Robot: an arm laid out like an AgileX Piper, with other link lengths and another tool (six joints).
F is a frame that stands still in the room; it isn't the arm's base.
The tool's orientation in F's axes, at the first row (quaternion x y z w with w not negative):
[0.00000 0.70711 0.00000 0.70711]
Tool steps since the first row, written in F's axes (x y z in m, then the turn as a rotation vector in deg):
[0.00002 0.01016 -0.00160 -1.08 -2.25 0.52]
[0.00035 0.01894 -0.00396 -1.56 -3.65 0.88]
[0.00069 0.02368 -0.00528 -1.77 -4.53 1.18]
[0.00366 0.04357 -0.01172 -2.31 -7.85 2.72]
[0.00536 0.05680 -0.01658 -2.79 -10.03 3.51]
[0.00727 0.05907 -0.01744 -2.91 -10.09 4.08]
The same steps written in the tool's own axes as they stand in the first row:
[0.00160 0.01016 0.00002 -0.52 -2.25 -1.08]
[0.00396 0.01894 0.00035 -0.88 -3.65 -1.56]
[0.00528 0.02368 0.00069 -1.18 -4.53 -1.77]
[0.01172 0.04357 0.00366 -2.72 -7.85 -2.31]
[0.01658 0.05680 0.00536 -3.51 -10.03 -2.79]
[0.01744 0.05907 0.00727 -4.08 -10.09 -2.91]

